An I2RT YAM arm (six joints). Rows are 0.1 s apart.
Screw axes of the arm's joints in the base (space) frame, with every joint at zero. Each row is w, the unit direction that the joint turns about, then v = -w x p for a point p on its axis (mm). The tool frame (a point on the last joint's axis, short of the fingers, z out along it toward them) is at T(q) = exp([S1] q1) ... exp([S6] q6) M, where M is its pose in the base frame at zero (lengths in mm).
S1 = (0, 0, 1, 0, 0, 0)
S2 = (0, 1, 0, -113.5, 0, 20)
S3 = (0, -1, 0, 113.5, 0, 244)
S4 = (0, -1, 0, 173.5, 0, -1)
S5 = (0, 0, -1, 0, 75, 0)
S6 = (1, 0, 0, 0, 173.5, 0)
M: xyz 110.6 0 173.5 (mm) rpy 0 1.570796 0 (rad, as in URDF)
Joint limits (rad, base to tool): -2.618..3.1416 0..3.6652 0..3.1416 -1.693..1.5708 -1.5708..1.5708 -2.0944..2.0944
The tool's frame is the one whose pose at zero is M.
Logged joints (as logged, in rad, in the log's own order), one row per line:
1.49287, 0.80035, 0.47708, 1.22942, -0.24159, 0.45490
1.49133, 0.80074, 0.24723, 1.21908, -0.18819, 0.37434
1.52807, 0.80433, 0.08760, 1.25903, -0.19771, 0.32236
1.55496, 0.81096, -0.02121, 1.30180, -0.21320, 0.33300
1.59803, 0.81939, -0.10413, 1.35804, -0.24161, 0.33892
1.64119, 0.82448, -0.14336, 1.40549, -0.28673, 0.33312
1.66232, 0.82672, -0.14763, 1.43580, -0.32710, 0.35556
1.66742, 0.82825, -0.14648, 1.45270, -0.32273, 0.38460
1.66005, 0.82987, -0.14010, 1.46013, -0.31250, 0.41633
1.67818, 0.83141, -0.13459, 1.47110, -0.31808, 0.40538
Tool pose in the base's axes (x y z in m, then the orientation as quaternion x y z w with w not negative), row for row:
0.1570, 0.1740, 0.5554, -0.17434, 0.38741, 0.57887, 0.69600
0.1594, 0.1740, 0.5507, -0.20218, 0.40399, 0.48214, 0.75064
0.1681, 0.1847, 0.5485, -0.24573, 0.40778, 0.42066, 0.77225
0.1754, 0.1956, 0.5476, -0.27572, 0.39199, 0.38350, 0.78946
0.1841, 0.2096, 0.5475, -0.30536, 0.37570, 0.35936, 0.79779
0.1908, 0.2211, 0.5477, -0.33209, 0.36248, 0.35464, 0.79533
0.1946, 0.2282, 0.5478, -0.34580, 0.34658, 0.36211, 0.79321
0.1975, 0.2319, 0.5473, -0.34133, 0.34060, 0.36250, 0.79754
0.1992, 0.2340, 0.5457, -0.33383, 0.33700, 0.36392, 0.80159
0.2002, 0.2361, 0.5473, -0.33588, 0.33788, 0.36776, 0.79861
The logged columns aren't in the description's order. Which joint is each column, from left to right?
Columns, left to right: q3, q1, q6, q2, q5, q4.
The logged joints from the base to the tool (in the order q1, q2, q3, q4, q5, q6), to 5 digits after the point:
0.80035, 1.22942, 1.49287, 0.45490, -0.24159, 0.47708
0.80074, 1.21908, 1.49133, 0.37434, -0.18819, 0.24723
0.80433, 1.25903, 1.52807, 0.32236, -0.19771, 0.08760
0.81096, 1.30180, 1.55496, 0.33300, -0.21320, -0.02121
0.81939, 1.35804, 1.59803, 0.33892, -0.24161, -0.10413
0.82448, 1.40549, 1.64119, 0.33312, -0.28673, -0.14336
0.82672, 1.43580, 1.66232, 0.35556, -0.32710, -0.14763
0.82825, 1.45270, 1.66742, 0.38460, -0.32273, -0.14648
0.82987, 1.46013, 1.66005, 0.41633, -0.31250, -0.14010
0.83141, 1.47110, 1.67818, 0.40538, -0.31808, -0.13459

